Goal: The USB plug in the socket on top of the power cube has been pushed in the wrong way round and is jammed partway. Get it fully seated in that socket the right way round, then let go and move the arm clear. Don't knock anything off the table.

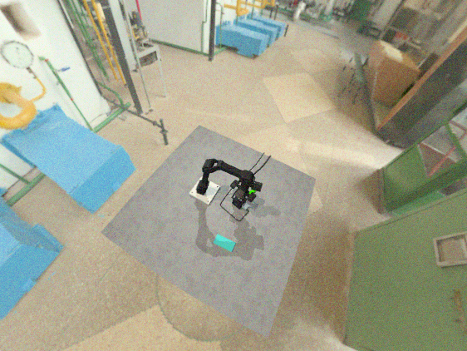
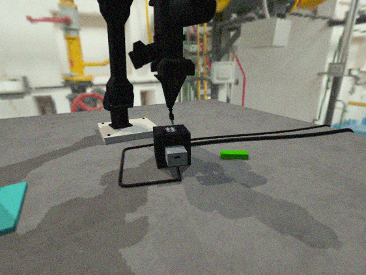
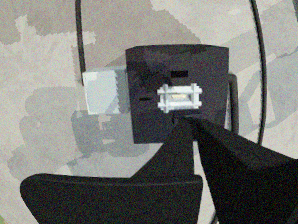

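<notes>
Now: gripper tip 6 cm above the white-rimmed socket. Also, from my gripper tip: teal card 33 cm to the right, 12 cm below; then black USB plug 2 cm below; then green block 13 cm to the left, 12 cm below, 8 cm ahead.
</notes>
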